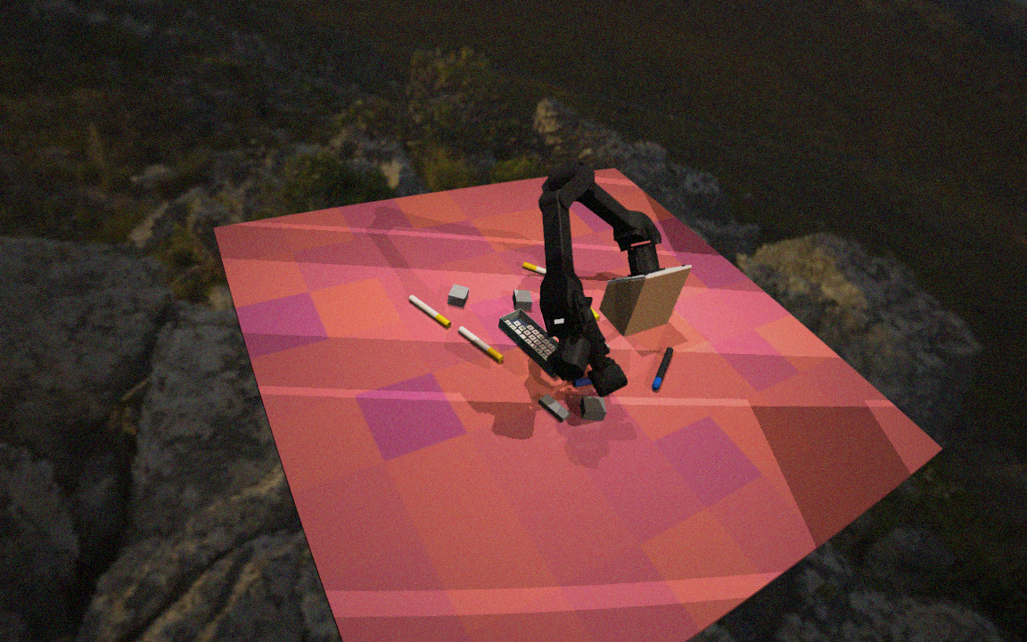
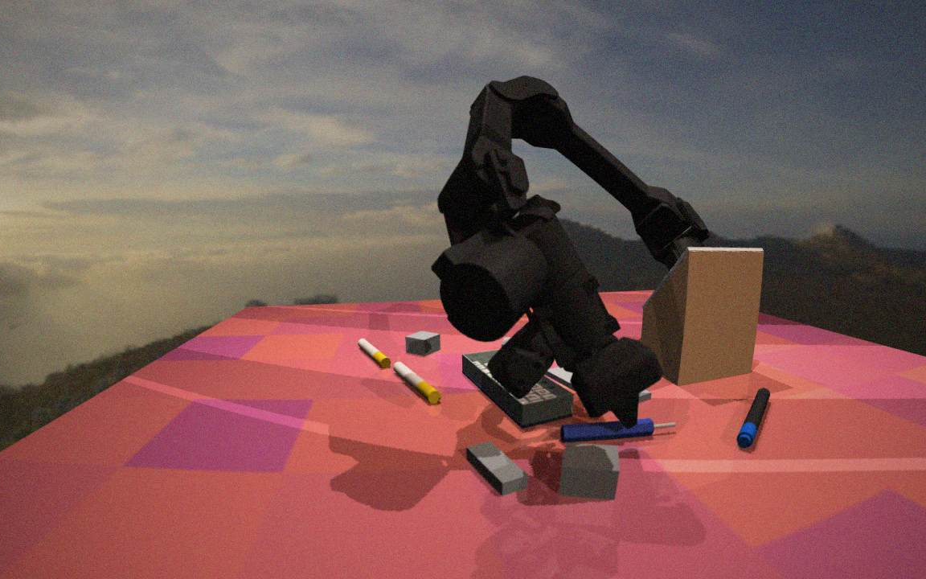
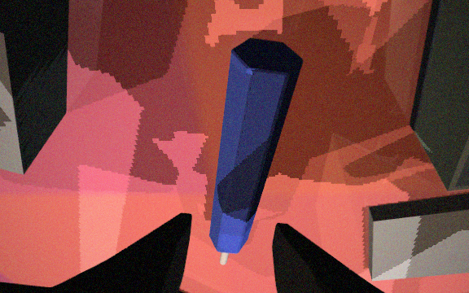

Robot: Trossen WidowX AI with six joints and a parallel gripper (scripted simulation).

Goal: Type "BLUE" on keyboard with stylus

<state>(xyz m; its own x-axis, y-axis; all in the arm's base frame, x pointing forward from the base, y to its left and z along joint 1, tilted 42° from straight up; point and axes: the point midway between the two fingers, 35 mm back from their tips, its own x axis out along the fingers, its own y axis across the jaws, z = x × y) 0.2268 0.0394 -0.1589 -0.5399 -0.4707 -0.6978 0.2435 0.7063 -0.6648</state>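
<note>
Right now the stylus is 2 cm behind my gripper tip and 1 cm below it. From my gripper tip the other things lie so: flat grey plate (4 cm behind, 13 cm to the right, 2 cm below); then blue-capped marker (13 cm behind, 5 cm to the left, 1 cm below).
</note>
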